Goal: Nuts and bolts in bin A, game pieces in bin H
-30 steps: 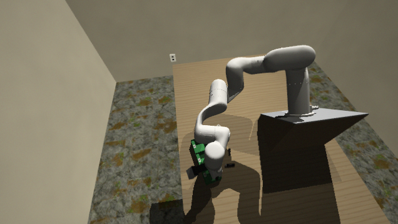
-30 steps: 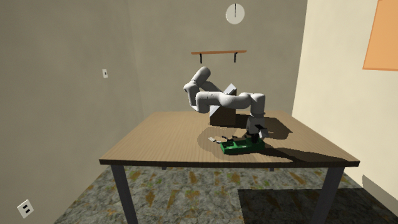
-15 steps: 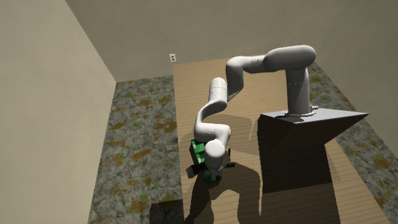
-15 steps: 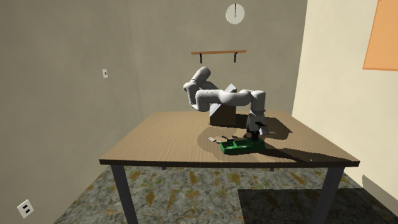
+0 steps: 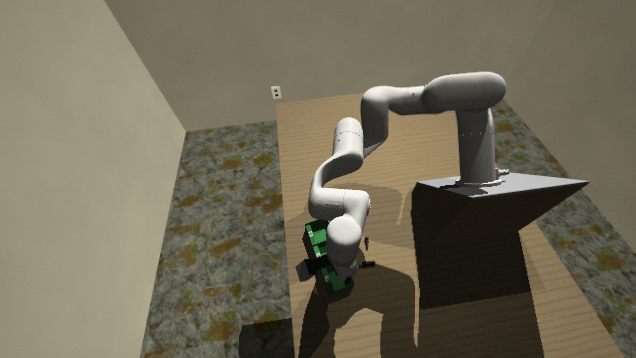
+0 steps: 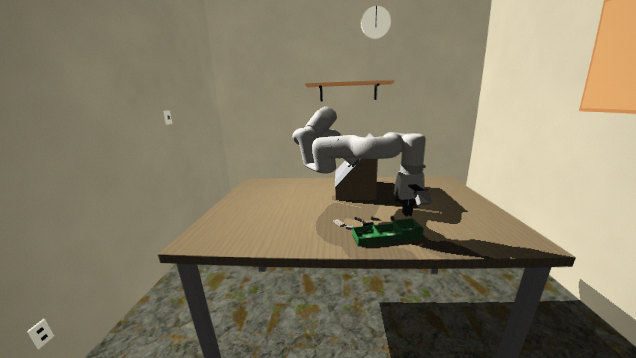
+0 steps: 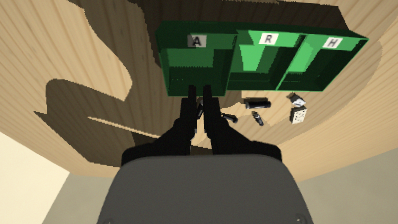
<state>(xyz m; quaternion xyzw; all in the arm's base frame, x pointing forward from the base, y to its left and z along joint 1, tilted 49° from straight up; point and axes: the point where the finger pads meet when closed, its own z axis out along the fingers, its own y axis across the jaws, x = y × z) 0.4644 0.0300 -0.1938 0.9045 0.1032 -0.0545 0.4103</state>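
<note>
Right now the white game piece is 26 cm to the right of my hand, 10 cm below it and 8 cm behind it. Round my hand: dark bolt: 12 cm behind, 11 cm to the right, 10 cm below; then small nut: 22 cm to the right, 9 cm below, 4 cm behind; then green bin: 8 cm to the right, 8 cm below, 2 cm ahead.
</note>
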